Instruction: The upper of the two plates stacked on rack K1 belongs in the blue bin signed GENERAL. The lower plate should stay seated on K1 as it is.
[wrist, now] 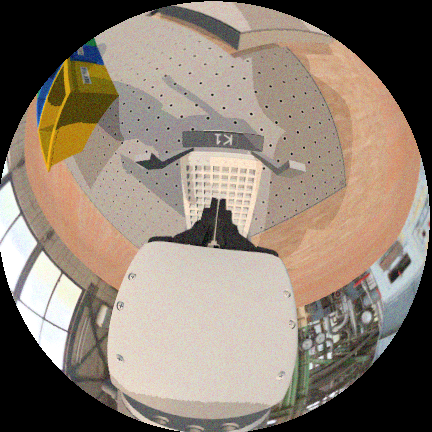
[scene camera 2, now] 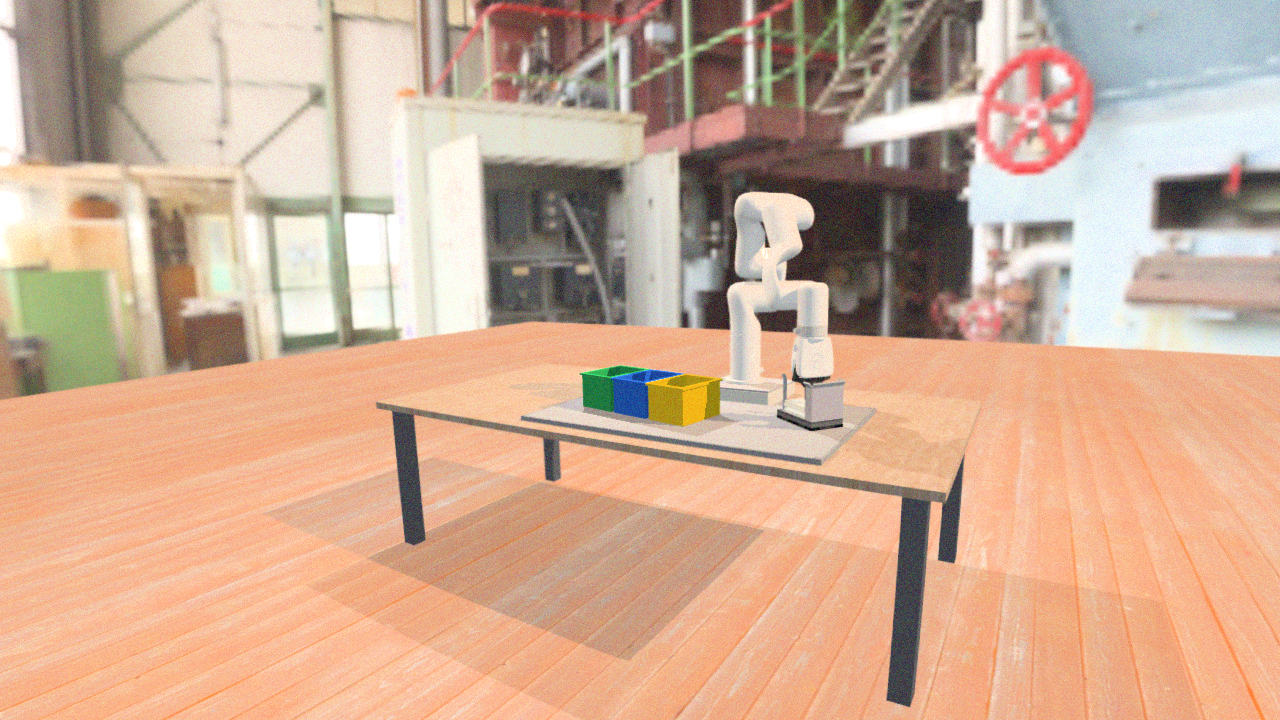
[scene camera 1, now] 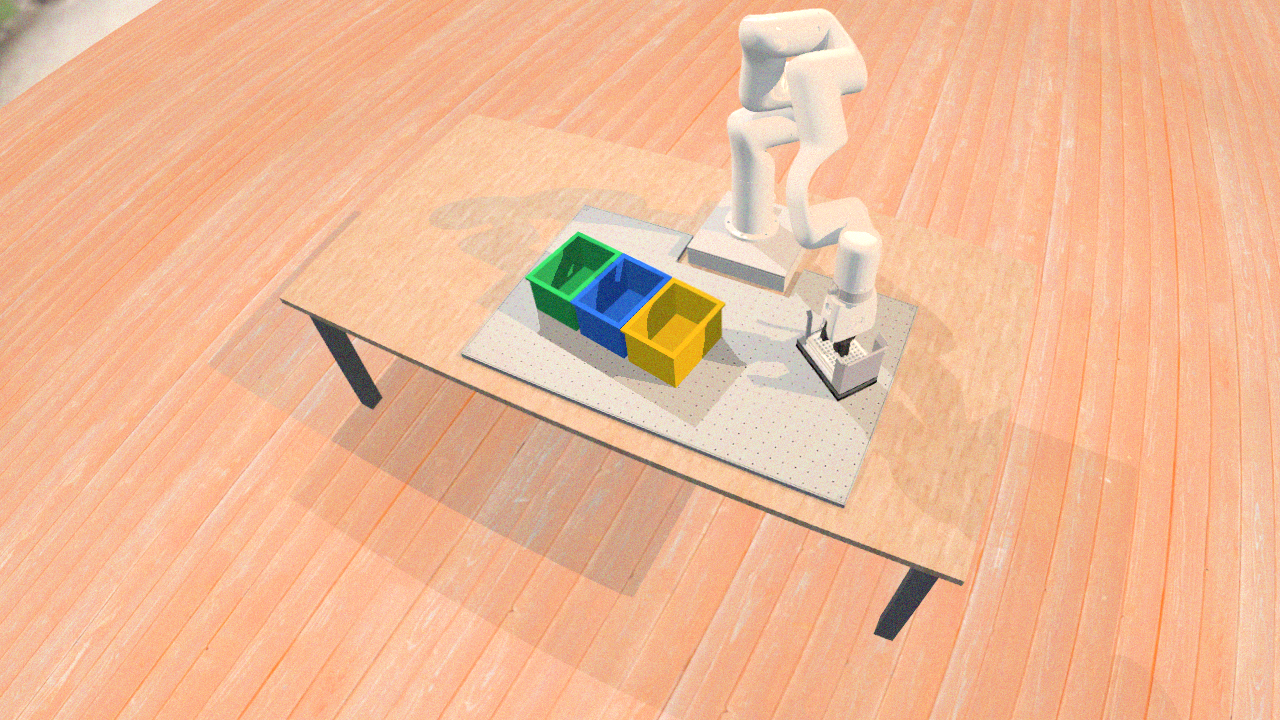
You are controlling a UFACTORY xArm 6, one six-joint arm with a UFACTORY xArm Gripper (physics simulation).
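Places are measured from the arm's base along level axes (x ahead, y right, z down), in centimetres.
Where they show: gripper, fingertip midpoint: point(wrist: 217, 208) point(scene camera 1: 840, 351); arm's base at its link origin: point(scene camera 2: 745, 381) point(scene camera 1: 751, 224).
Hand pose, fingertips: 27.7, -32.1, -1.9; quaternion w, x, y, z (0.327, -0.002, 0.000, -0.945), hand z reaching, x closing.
Observation:
Things, the pixels of their top centre, and the offset from my fingertips, as dx, dy, dz. "spot": a spot on its surface instead. Level surfaces: height alone.
- rack K1 at its top centre: point(wrist: 213, 254) point(scene camera 1: 844, 326) point(scene camera 2: 810, 376) -0.4, +0.3, -6.9
- blue bin at its top centre: point(scene camera 1: 621, 289) point(scene camera 2: 648, 375) +8.8, +44.3, -4.9
- green bin at a spot on its surface: point(scene camera 1: 554, 302) point(scene camera 2: 598, 389) spot: +15.1, +57.4, -0.9
- yellow bin at a spot on its surface: point(scene camera 1: 657, 358) spot: +18.7, +30.6, -1.3
- perforated board at its surface level: dz +5.1
A pale plate with a grid of square wells point(scene camera 1: 821, 351) point(wrist: 222, 172) sits on rack K1 point(scene camera 1: 861, 370) point(scene camera 2: 824, 402) point(wrist: 223, 140), between its upright guides. I cannot tell the upper plate from the lower one in these views. My gripper point(scene camera 1: 842, 348) point(scene camera 2: 809, 381) point(wrist: 217, 208) is shut, its black fingertips together with no plate between them. It points down over the plate, inside the rack's outline; whether the tips touch the plate is unclear. The blue bin point(scene camera 1: 599, 323) point(scene camera 2: 631, 399) point(wrist: 93, 54) stands between two other bins; its sign is too small to read.
A green bin point(scene camera 1: 554, 302) point(scene camera 2: 597, 392) and a yellow bin point(scene camera 1: 657, 358) point(scene camera 2: 678, 407) point(wrist: 92, 80) flank the blue one. The bins and rack stand on a perforated board point(scene camera 1: 760, 447) point(scene camera 2: 742, 440) point(wrist: 210, 65). The arm's base point(scene camera 1: 742, 259) is behind them.

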